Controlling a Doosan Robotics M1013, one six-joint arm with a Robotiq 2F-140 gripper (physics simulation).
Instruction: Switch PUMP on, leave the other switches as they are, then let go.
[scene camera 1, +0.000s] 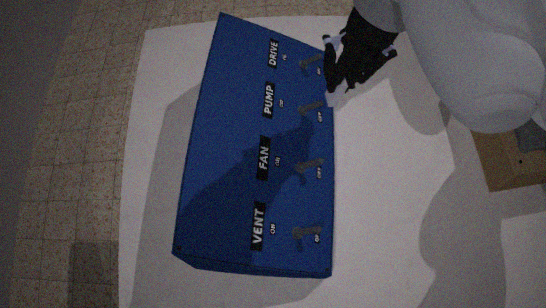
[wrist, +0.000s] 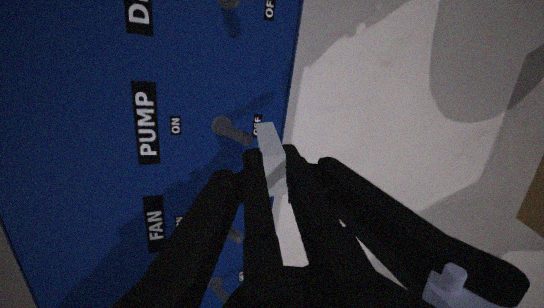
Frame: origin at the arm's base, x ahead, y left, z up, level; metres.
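Seen in the pictures: gripper, fingertip midpoint: (scene camera 1: 329, 100) (wrist: 265, 138); arm's base at its link origin: (scene camera 1: 533, 120).
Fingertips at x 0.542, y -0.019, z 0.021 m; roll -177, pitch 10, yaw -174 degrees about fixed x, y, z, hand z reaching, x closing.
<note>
Pixels of each thing's top centre, then the offset from my fingertips to it. Level surfaces: height alone.
- PUMP lever at its top centre: (wrist: 230, 139) (scene camera 1: 313, 100) dx +0.032, dy +0.002, dz +0.001 m
- DRIVE lever at its top centre: (scene camera 1: 313, 53) dx +0.022, dy -0.117, dz +0.001 m
- FAN lever at its top centre: (wrist: 224, 240) (scene camera 1: 312, 159) dx +0.043, dy +0.122, dz +0.001 m
- VENT lever at its top centre: (scene camera 1: 310, 228) dx +0.054, dy +0.241, dz +0.001 m
- white table top at its surface level: dz -0.129 m
The blue switch panel (scene camera 1: 225, 150) (wrist: 75, 150) carries labelled levers. The PUMP lever (scene camera 1: 311, 108) (wrist: 234, 132) leans towards its OFF mark. The DRIVE lever (scene camera 1: 311, 61) (wrist: 229, 3), FAN lever (scene camera 1: 310, 165) (wrist: 235, 235) and VENT lever (scene camera 1: 307, 231) also lean to the OFF side. My gripper (scene camera 1: 336, 96) (wrist: 265, 138) is shut with nothing between its fingers. Its pale tips are at the OFF side of the PUMP lever, close to the lever's free end and partly over the OFF mark in the wrist view. I cannot tell whether they touch the lever.
The panel lies on a white table top (scene camera 1: 380, 210) (wrist: 360, 115). The arm (scene camera 1: 470, 65) hangs over the table at the upper right. A brown wooden piece (scene camera 1: 500, 170) (wrist: 534, 205) shows at the right. Tiled floor (scene camera 1: 75, 125) lies beyond the table's left edge.
</note>
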